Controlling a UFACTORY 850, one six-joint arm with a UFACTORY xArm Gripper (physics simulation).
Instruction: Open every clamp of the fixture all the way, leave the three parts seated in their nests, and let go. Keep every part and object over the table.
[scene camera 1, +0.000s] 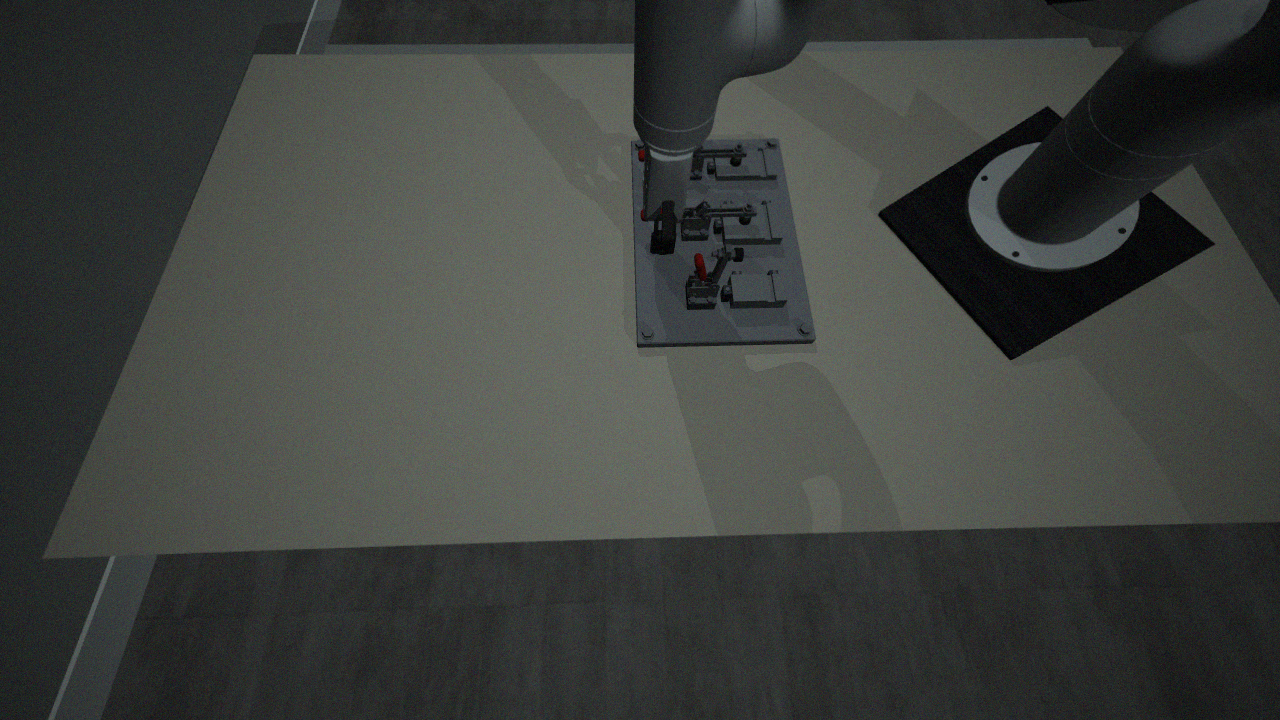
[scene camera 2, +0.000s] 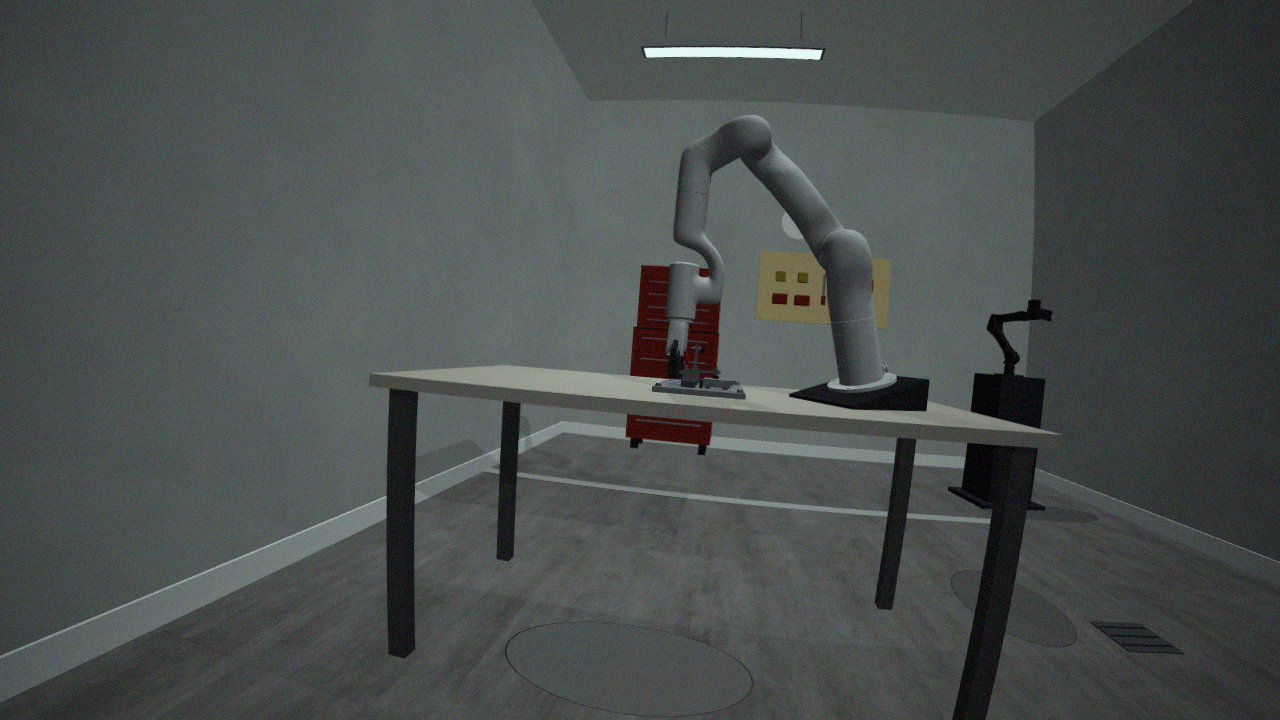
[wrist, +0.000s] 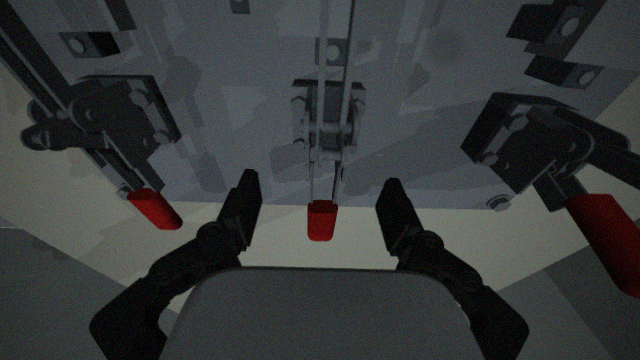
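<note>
The grey fixture plate (scene camera 1: 666, 313) (scene camera 2: 669, 388) carries three clamps. The near clamp (scene camera 1: 702, 292) has its arm raised and its red handle (scene camera 1: 699, 265) (wrist: 606, 240) up. The middle clamp (scene camera 1: 695, 223) (wrist: 328, 120) and far clamp (scene camera 1: 697, 167) (wrist: 120, 112) have their arms over their parts. The near part (scene camera 1: 753, 288), middle part (scene camera 1: 762, 231) and far part (scene camera 1: 750, 167) sit in their nests. My gripper (scene camera 1: 663, 236) (scene camera 2: 674, 368) (wrist: 321, 188) is wide open and empty. In the wrist view its fingers stand apart on both sides of the middle red handle (wrist: 322, 220). Finger height relative to it is unclear.
The fixture lies on the pale table (scene camera 1: 402, 358) (scene camera 2: 537, 385). The black base plate (scene camera 1: 1002, 322) (scene camera 2: 904, 394) under the arm stands to its right. The neighbouring far red handle (scene camera 1: 641, 154) (wrist: 154, 209) is left of the fingers in the wrist view.
</note>
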